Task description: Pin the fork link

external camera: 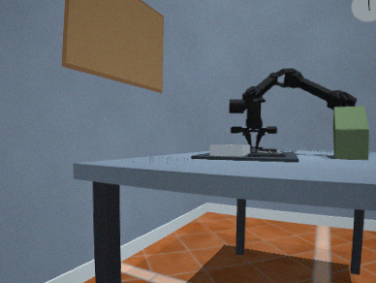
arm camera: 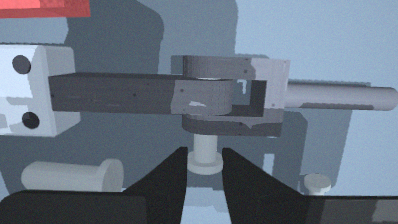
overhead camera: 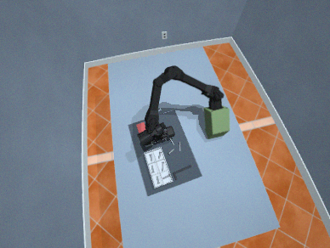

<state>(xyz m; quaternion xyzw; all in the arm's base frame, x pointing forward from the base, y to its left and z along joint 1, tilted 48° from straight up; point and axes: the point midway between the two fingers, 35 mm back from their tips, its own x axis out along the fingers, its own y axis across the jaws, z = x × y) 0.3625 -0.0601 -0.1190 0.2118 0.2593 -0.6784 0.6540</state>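
Right now the eye plate is 30 mm to the right of my hand, 30 mm below it and 20 mm ahead of it. Round my hand: thick headed pin (70 mm ahead, 30 mm below, 20 mm to the left); dark mat (60 mm to the left, 50 mm below); thin headed pin (70 mm behind, 40 mm to the left, 40 mm below).
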